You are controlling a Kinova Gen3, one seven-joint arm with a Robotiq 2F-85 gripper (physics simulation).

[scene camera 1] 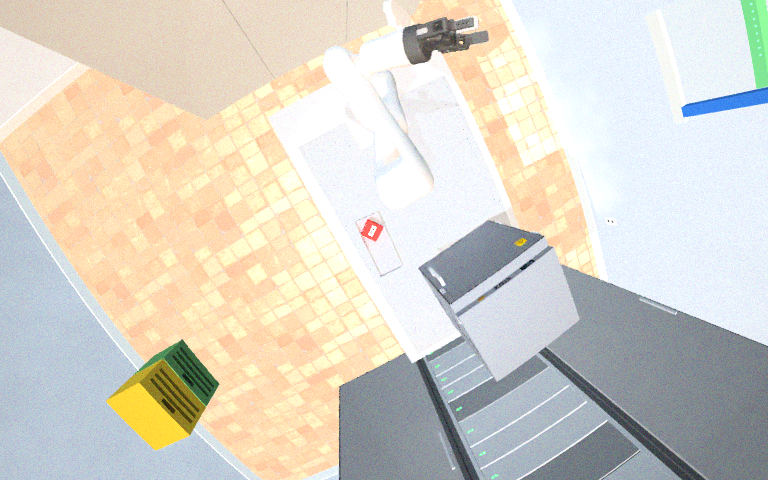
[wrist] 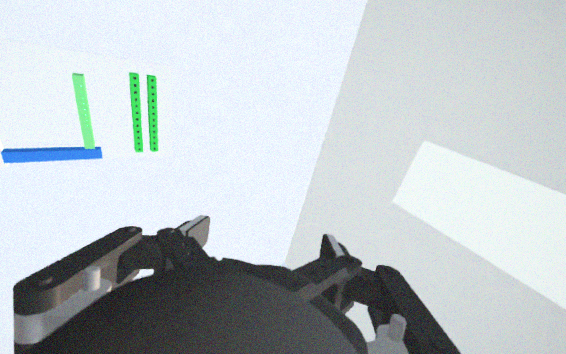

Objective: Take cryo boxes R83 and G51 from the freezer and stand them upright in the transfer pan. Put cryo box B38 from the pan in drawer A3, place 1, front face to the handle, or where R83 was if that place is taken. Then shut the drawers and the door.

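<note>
My gripper (scene camera 1: pixel 479 30) (wrist: pixel 264 237) is open and empty, high at the top of the scene view, far from the freezer and the pan. The grey freezer (scene camera 1: pixel 518 316) stands on the white bench; its dark face, with a handle (scene camera 1: pixel 437 276) and a yellow sticker, looks shut. The drawers and boxes R83 and G51 do not show. A clear transfer pan (scene camera 1: pixel 391 271) lies on the bench left of the freezer. A red box (scene camera 1: pixel 372 229) with a white label, too small to read surely, sits at the pan's upper end.
The white bench (scene camera 1: pixel 419 316) carries the arm's base. Dark cabinets (scene camera 1: pixel 651 350) and a glass-shelved rack (scene camera 1: pixel 540 353) stand beyond the freezer. Yellow (scene camera 1: pixel 141 407) and green (scene camera 1: pixel 195 370) crates are at lower left. Green strips (wrist: pixel 136 112) and a blue bar (scene camera 1: pixel 724 101) (wrist: pixel 50 155) are on the wall.
</note>
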